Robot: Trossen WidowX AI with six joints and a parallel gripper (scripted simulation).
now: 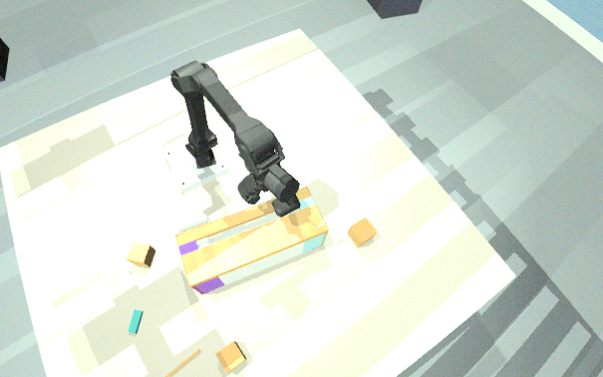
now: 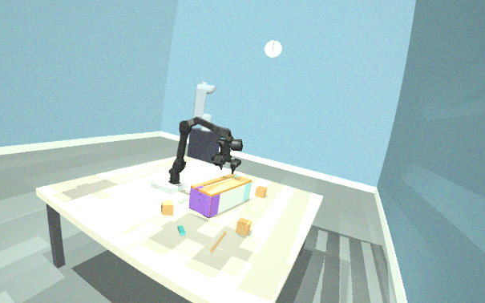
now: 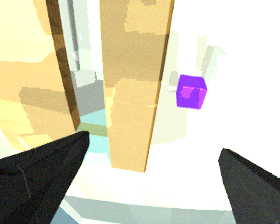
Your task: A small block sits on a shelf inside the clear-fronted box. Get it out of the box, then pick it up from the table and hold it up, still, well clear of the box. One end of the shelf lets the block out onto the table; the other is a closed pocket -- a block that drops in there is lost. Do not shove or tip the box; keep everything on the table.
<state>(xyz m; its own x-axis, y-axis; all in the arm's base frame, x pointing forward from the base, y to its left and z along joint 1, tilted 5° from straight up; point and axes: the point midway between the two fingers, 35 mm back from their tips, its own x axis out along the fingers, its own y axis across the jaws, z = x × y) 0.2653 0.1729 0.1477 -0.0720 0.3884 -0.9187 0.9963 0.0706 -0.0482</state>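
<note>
Now: the purple block 13 cm below my gripper tip, 5 cm behind it and 4 cm to the left of it. Also, from my gripper tip: thin stick: 42 cm to the right, 34 cm ahead, 14 cm below; then box: 12 cm to the right, 9 cm below, 4 cm ahead.
</note>
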